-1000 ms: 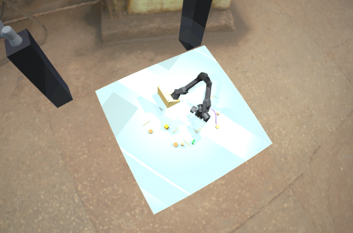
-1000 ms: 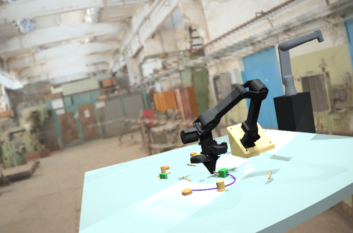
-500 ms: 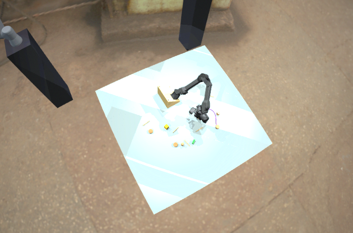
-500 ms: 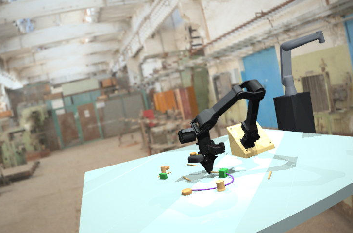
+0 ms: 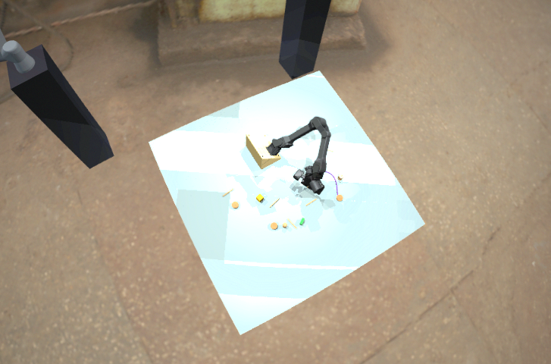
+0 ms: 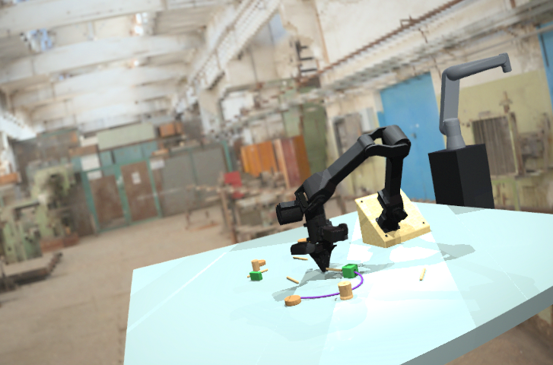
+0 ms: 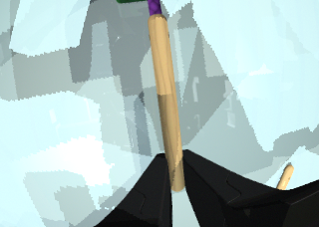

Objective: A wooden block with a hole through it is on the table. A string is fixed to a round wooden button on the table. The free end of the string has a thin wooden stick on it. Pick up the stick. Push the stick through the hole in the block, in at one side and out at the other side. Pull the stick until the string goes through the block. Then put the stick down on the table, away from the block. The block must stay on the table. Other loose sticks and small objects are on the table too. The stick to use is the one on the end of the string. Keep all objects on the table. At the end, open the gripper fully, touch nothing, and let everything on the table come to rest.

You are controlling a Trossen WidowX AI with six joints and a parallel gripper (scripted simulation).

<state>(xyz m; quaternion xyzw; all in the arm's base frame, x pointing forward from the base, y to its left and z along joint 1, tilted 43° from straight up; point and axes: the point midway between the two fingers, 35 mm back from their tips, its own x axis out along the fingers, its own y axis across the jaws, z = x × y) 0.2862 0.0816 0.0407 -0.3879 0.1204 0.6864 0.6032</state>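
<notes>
Now: the green cube 80 mm to the left of my gripper tip, 40 mm behind it and 10 mm above it. The rest, counted from my gripper tip: thin wooden stick: 40 mm to the left, 20 mm behind, 10 mm above; then round wooden button: 150 mm ahead, 130 mm to the left; then yellow cube: 290 mm to the right, 80 mm behind, 10 mm above.
</notes>
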